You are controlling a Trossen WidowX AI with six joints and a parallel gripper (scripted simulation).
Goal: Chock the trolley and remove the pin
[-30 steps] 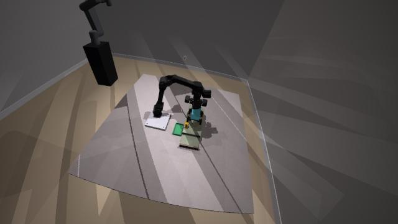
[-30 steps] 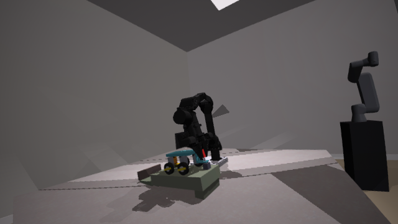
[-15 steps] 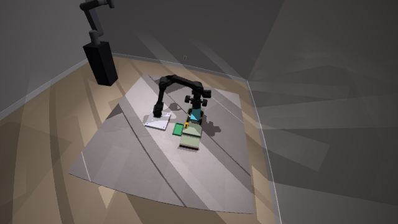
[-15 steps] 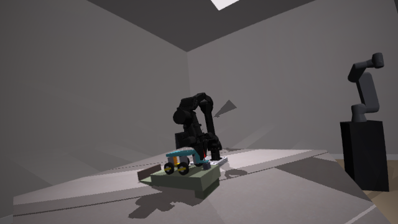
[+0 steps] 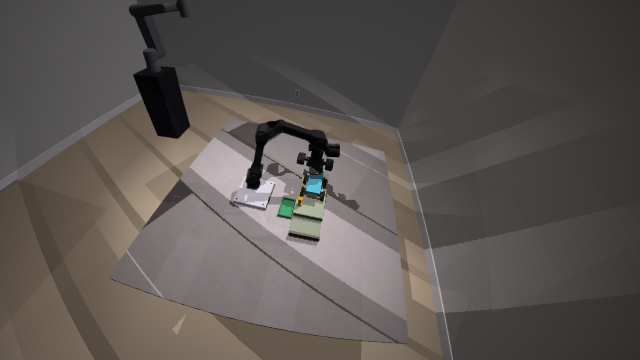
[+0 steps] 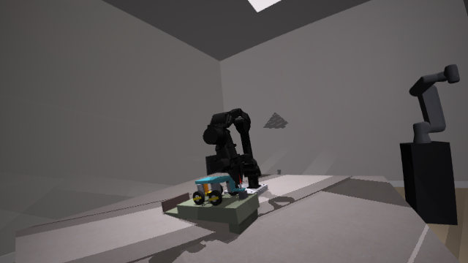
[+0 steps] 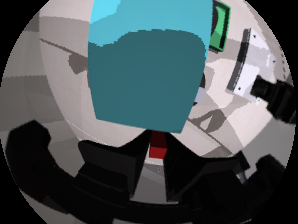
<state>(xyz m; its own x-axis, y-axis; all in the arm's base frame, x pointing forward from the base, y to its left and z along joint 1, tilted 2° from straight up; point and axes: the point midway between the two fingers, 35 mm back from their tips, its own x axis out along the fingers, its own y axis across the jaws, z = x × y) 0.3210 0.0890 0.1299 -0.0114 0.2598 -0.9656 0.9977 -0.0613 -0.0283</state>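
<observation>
Now: the yellow chock 18 cm to the right of my gripper tip, 5 cm below it and 5 cm behind it. The rest, counted from my gripper tip: pale green ramp 10 cm to the right, 9 cm below, 2 cm ahead; then trolley 10 cm to the right, 2 cm below, 2 cm ahead; then red-headed stop pin right at my gripper tip.
</observation>
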